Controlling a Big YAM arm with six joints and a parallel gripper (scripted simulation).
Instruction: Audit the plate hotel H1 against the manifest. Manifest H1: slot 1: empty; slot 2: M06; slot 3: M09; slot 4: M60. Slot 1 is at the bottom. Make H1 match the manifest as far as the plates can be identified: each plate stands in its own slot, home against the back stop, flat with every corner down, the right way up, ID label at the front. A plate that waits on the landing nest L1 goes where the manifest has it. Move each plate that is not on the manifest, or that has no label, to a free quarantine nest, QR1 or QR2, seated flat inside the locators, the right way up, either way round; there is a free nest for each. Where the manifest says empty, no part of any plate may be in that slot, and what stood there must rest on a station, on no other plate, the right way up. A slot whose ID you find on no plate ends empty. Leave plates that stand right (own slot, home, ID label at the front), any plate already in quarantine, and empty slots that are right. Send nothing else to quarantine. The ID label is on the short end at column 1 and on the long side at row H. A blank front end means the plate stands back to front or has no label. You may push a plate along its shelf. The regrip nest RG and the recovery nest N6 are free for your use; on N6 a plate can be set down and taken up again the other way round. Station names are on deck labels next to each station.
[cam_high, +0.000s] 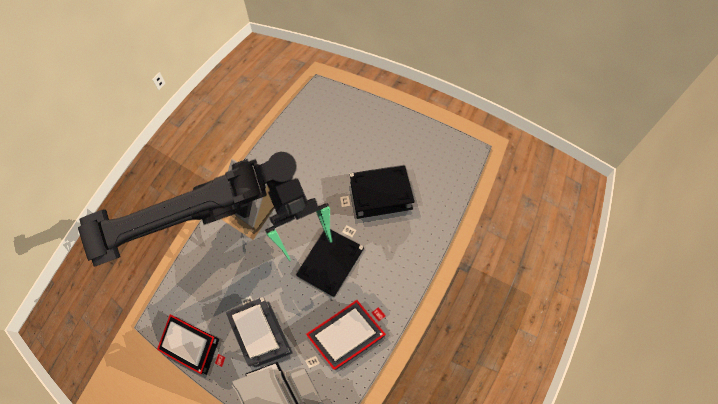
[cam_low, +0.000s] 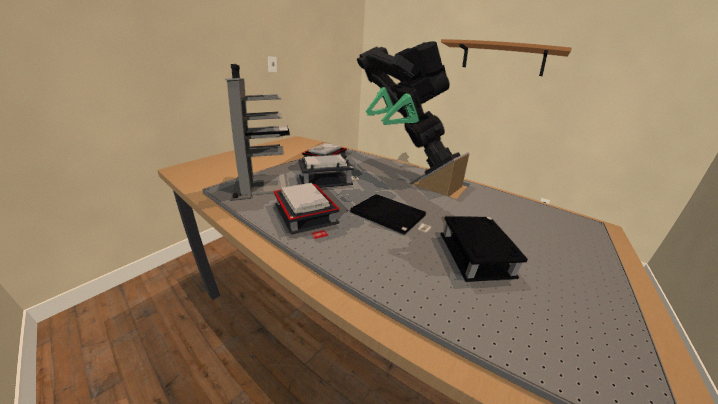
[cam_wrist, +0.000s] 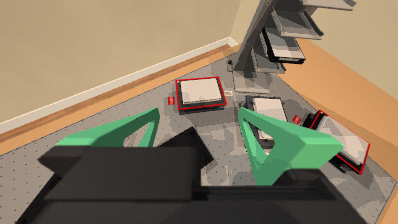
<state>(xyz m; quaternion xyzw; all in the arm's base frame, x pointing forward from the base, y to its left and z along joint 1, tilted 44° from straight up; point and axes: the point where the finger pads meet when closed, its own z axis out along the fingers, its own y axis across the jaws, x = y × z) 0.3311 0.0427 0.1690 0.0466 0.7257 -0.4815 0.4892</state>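
My hand is 23 cm to the left of the grey regrip nest, 19 cm above it and 6 cm past it. The rest, counted from my hand: flat black recovery nest N6 (24 cm below, 5 cm to the left, 1 cm behind); H1 deck label (25 cm below, 22 cm to the right, 9 cm ahead); L1 deck label (25 cm below, 23 cm to the left, 6 cm behind).
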